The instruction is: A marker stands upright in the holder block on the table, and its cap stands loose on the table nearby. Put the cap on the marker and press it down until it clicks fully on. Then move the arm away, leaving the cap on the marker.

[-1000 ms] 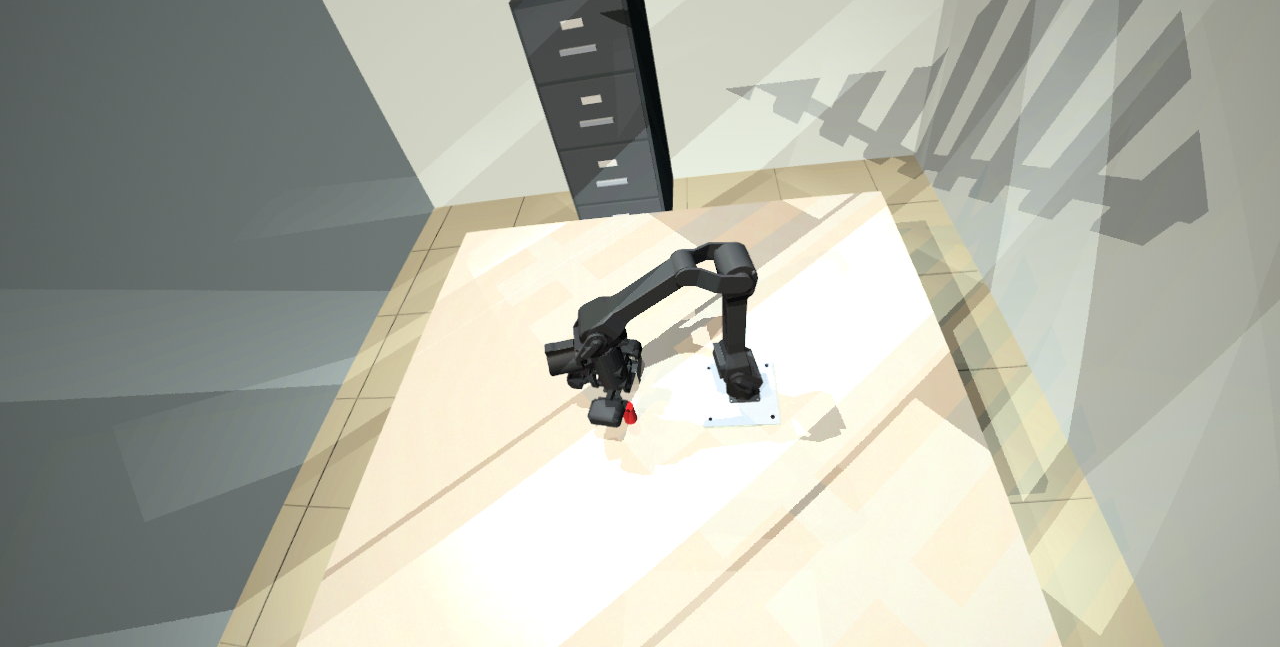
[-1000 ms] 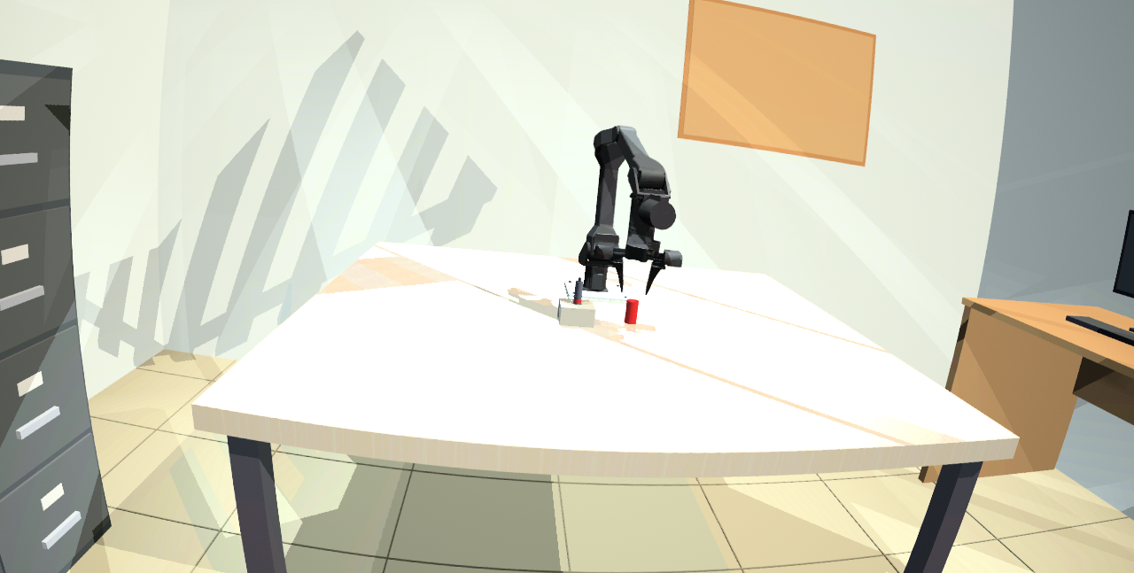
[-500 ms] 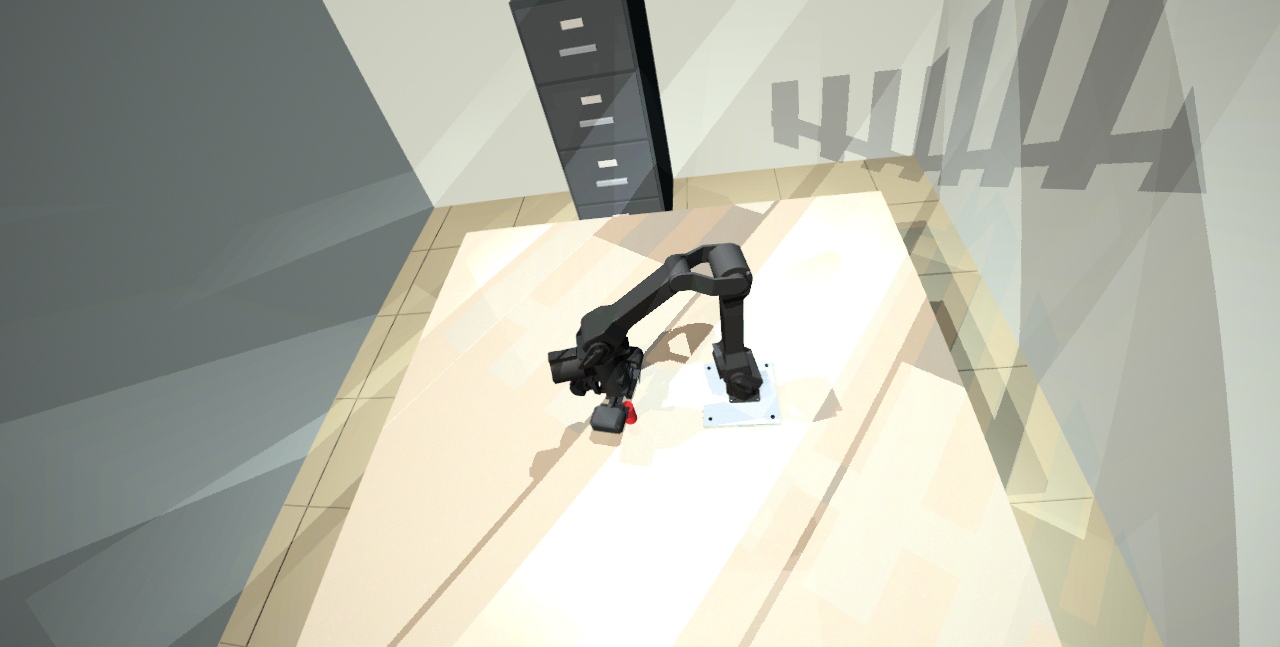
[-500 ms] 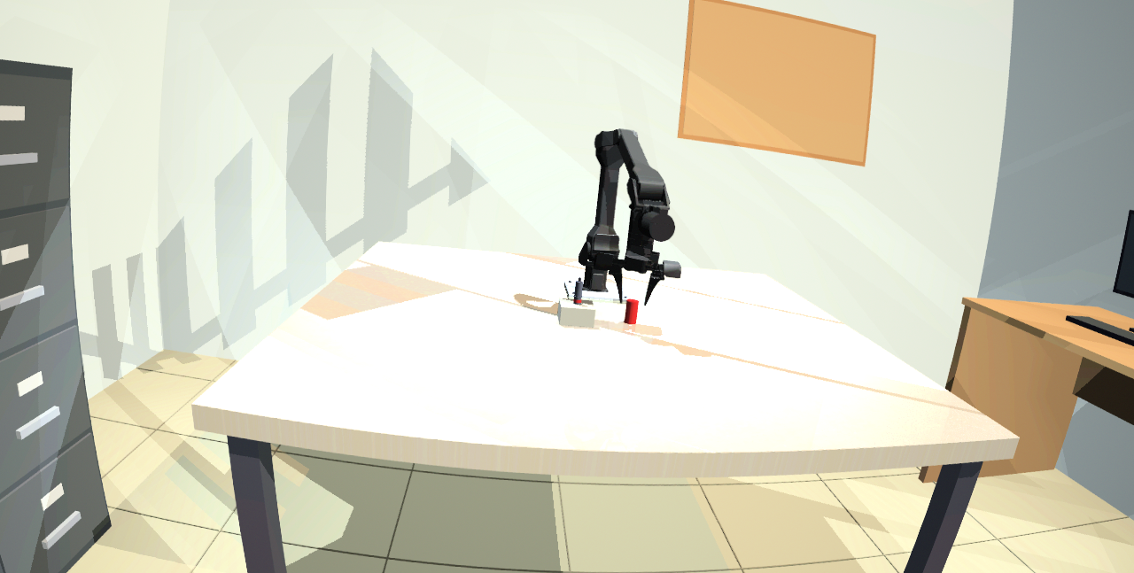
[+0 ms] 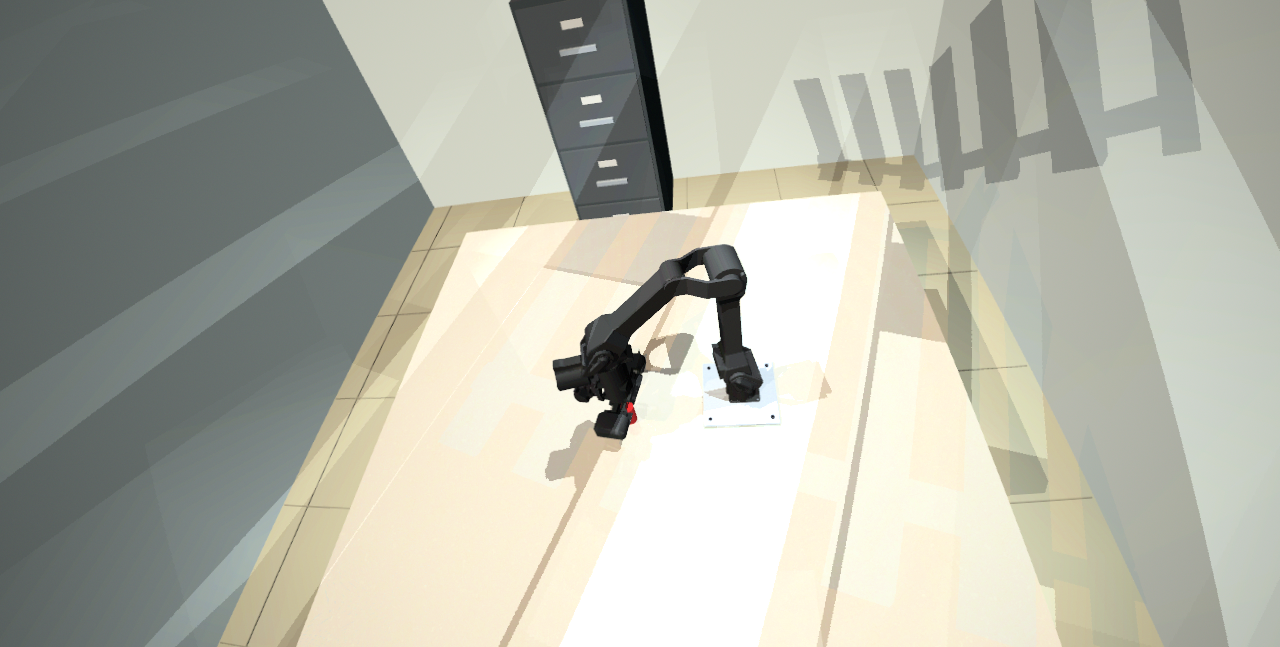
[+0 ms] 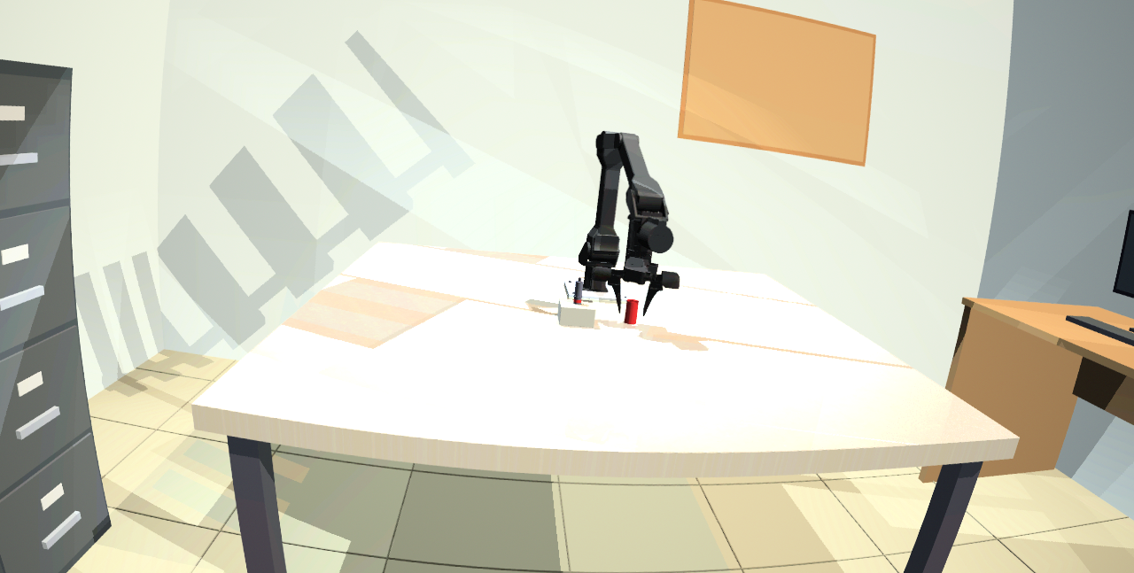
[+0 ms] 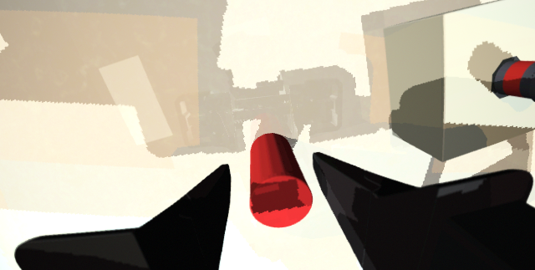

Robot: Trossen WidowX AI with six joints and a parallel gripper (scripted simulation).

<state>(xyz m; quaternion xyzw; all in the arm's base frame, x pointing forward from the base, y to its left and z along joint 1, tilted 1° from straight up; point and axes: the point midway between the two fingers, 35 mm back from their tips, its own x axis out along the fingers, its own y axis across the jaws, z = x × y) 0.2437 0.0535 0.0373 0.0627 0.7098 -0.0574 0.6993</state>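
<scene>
Right now the holder block is 2 cm ahead of my gripper tip and 12 cm to the right of it. The rest, counted from my gripper tip: red cap: 1 cm above.
</scene>
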